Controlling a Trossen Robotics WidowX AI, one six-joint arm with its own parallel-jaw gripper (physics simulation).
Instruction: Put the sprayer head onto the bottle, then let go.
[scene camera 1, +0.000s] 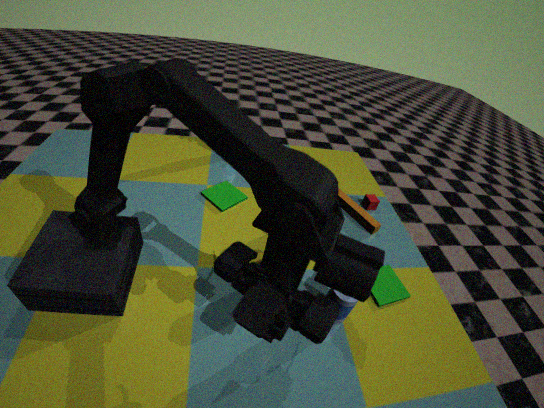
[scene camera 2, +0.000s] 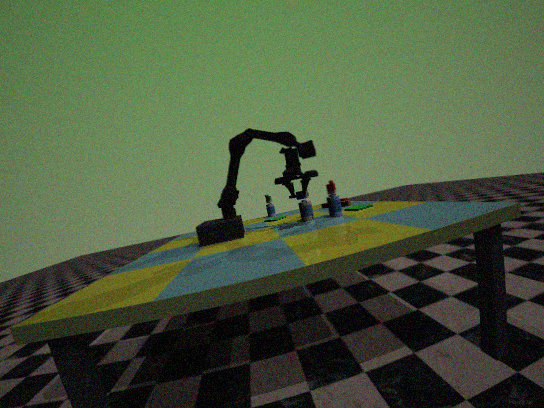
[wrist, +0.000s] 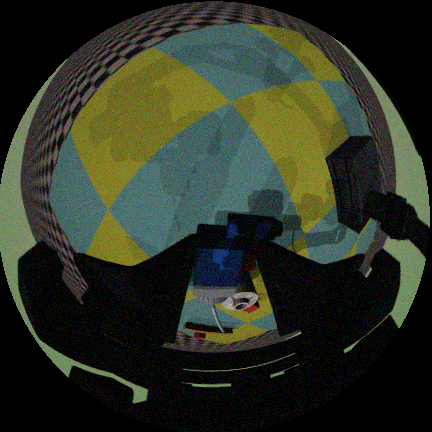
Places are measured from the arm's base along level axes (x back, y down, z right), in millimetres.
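Pixels of known places: gripper, fingertip midpoint: (scene camera 2: 299, 197) (wrist: 225, 240); arm's base, origin of the base link: (scene camera 1: 103, 237) (scene camera 2: 229, 218) (wrist: 367, 201).
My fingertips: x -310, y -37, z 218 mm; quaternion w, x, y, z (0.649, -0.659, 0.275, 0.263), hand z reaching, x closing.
Note:
Ahead of a thing's pixels: the offset from my fingertips to its top centre. "*": to the spot under its first point. Level surfaces: height alone.
My gripper (scene camera 2: 301, 195) (wrist: 225, 240) is shut on the blue sprayer head {* dz -1, dx -13, dy -25 mm} (wrist: 215, 272), which has a grey collar, a red trigger and a thin pale tube. It is above the table near the open bottle {dz -137, dx -71, dy +22 mm} (scene camera 2: 306, 211) (wrist: 240, 301). In scene camera 2 this upright blue-and-white bottle is just under the fingers. In the wrist view its white rim is to the right of the tube, below the collar in the picture. Whether the tube is over the opening, I cannot tell. In scene camera 1 the fingers and head are hidden by the gripper's body.
A red-topped bottle {dz -54, dx -192, dy -45 mm} (scene camera 2: 334, 204) stands close right of the open bottle. A green-topped bottle {dz -711, dx -2, dy -45 mm} (scene camera 2: 270, 207) stands at the left. Green pads {dz -464, dx +29, dy +118 mm} (scene camera 1: 224, 195) {dz -102, dx -351, dy +118 mm} (scene camera 1: 391, 287), an orange bar {dz -387, dx -376, dy +96 mm} (scene camera 1: 359, 212) and a red cube {dz -411, dx -460, dy +87 mm} (scene camera 1: 370, 202) lie on the checkered table {dy +127 mm} (scene camera 1: 435, 350).

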